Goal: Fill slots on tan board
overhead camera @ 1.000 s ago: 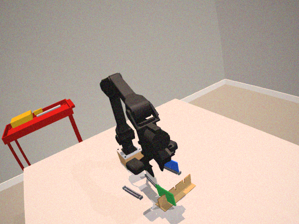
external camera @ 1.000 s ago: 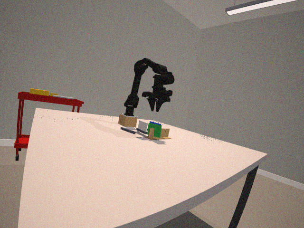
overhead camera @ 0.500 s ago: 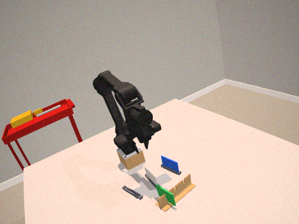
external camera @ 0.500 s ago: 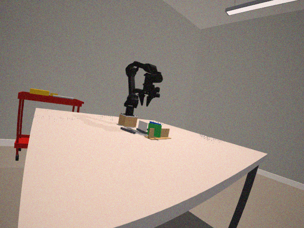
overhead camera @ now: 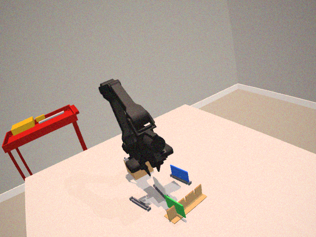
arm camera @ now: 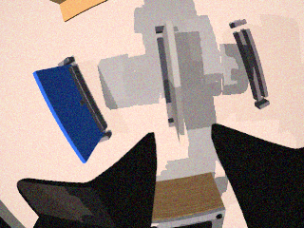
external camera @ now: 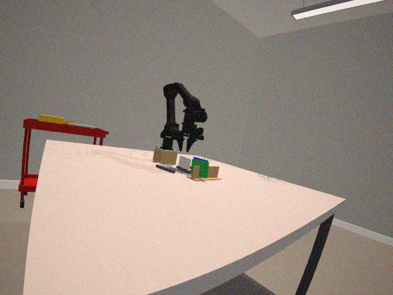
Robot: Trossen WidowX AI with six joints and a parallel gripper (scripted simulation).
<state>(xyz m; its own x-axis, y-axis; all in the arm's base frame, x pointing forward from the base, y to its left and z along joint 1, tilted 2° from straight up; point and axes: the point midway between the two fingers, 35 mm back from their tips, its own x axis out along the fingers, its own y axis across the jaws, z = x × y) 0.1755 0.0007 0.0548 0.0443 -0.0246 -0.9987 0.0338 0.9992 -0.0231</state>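
The white board lies 2 cm ahead of my gripper tip and 7 cm below it. From my gripper tip the other things lie so: green board (17 cm ahead, 2 cm to the right, 5 cm below); then tan board (16 cm ahead, 3 cm to the left, 7 cm below); then blue board (2 cm ahead, 11 cm to the left, 7 cm below).
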